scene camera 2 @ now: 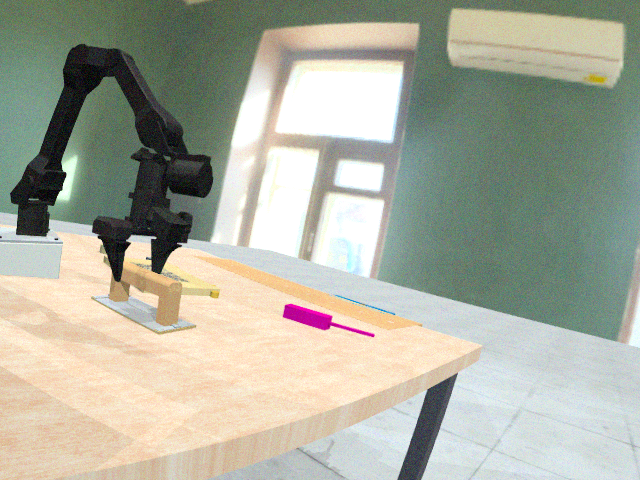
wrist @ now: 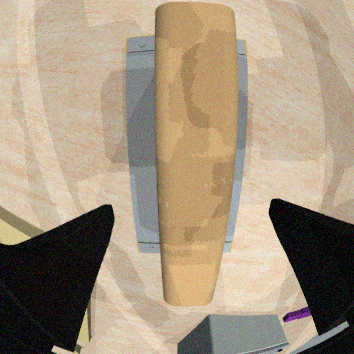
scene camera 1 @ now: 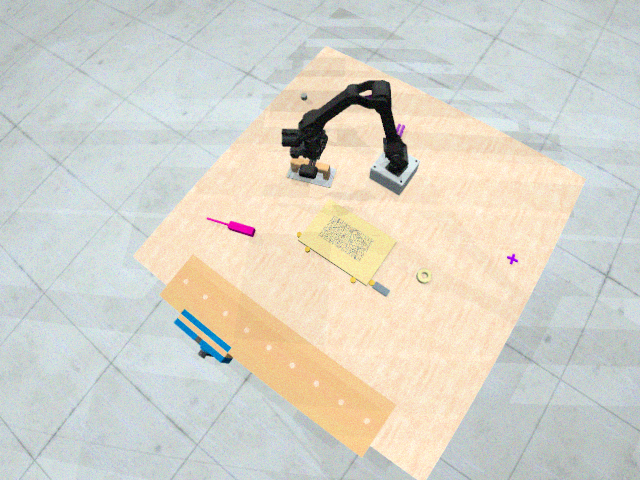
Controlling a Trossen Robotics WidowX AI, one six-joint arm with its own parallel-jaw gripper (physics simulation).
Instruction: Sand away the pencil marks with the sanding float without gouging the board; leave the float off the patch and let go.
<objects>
My gripper shows in scene camera 2, in the wrist view and in scene camera 1 (315, 167). The same spot on my gripper: (wrist: 55, 271) is (scene camera 2: 161, 252). One and the same spot on a long wooden plank: (scene camera 2: 319, 298) is (scene camera 1: 236, 319).
</objects>
